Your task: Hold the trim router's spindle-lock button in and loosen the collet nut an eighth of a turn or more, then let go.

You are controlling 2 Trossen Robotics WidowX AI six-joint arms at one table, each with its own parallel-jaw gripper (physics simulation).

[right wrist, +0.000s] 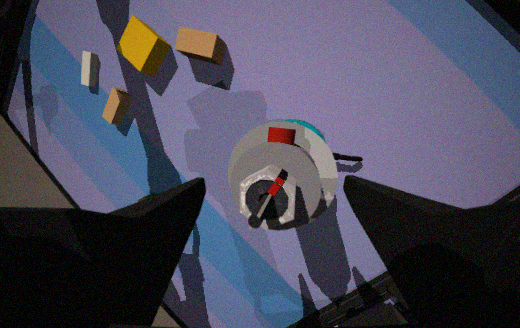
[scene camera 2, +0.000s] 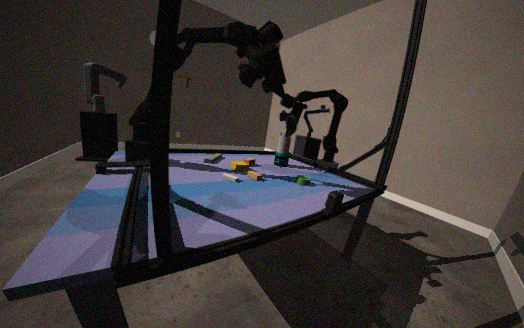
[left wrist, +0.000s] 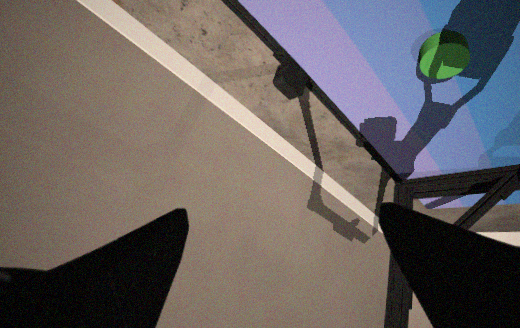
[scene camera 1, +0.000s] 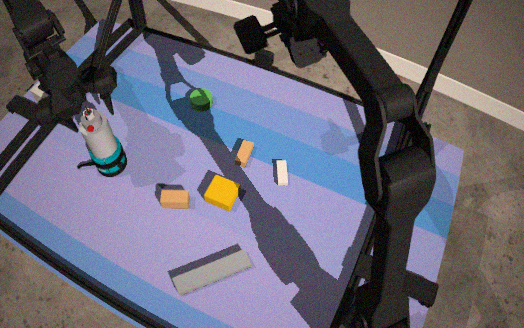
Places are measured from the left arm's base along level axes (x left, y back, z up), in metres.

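Where they show: left gripper, between the fingertips: [scene camera 2: 284, 91] [left wrist: 283, 215]; right gripper, between the fingertips: [right wrist: 274, 183] [scene camera 2: 286, 138] [scene camera 1: 95, 122]; left arm's base, origin of its link: [scene camera 2: 142, 140]; right arm's base, origin of its link: [scene camera 2: 328, 160].
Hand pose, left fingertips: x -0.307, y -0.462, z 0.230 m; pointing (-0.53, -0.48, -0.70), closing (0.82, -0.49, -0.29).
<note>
Things, the pixels of their centre, and the offset from my left fingertips.
- trim router, middle of its body: [right wrist: 286, 162] [scene camera 1: 100, 137] [scene camera 2: 283, 146] dx +0.351, dy -0.220, dz -0.208 m
- collet nut, middle of its body: [right wrist: 269, 195] dx +0.352, dy -0.221, dz -0.124 m
- green disc, middle of its body: [left wrist: 443, 55] [scene camera 1: 201, 99] [scene camera 2: 303, 180] dx +0.071, dy -0.183, dz -0.302 m
- yellow block, middle of its body: [right wrist: 143, 47] [scene camera 1: 222, 193] [scene camera 2: 240, 166] dx +0.236, dy +0.044, dz -0.300 m
- white block, middle of its body: [scene camera 1: 282, 172] [right wrist: 89, 69] [scene camera 2: 230, 177] dx +0.105, dy +0.109, dz -0.308 m
- long grey bar, middle of its body: [scene camera 1: 211, 272] [scene camera 2: 213, 157] dx +0.385, dy +0.149, dz -0.305 m
The trim router [scene camera 1: 103, 142] [scene camera 2: 283, 145] stands upright, grey above a teal base. Its red spindle-lock button [scene camera 1: 90, 128] [right wrist: 281, 135] is on the side of the grey top. The collet nut [right wrist: 250, 184] shows in the right wrist view as a pale faceted rim around a dark centre; a thin rod with a red band lies across it. My right gripper [right wrist: 274, 183] is open, its fingers apart on either side of the router's top, with nothing between them gripped. My left gripper [left wrist: 283, 215] is open and empty, away from the router. Whether the button is pressed in cannot be told.
A green disc [scene camera 1: 201, 101] [scene camera 2: 303, 180] [left wrist: 442, 62], a yellow block [scene camera 1: 221, 192] [right wrist: 141, 45], two orange blocks [scene camera 1: 244, 153] [scene camera 1: 174, 199], a white block [scene camera 1: 282, 172] and a long grey bar [scene camera 1: 212, 272] lie on the table. Black frame rails and posts edge the table.
</note>
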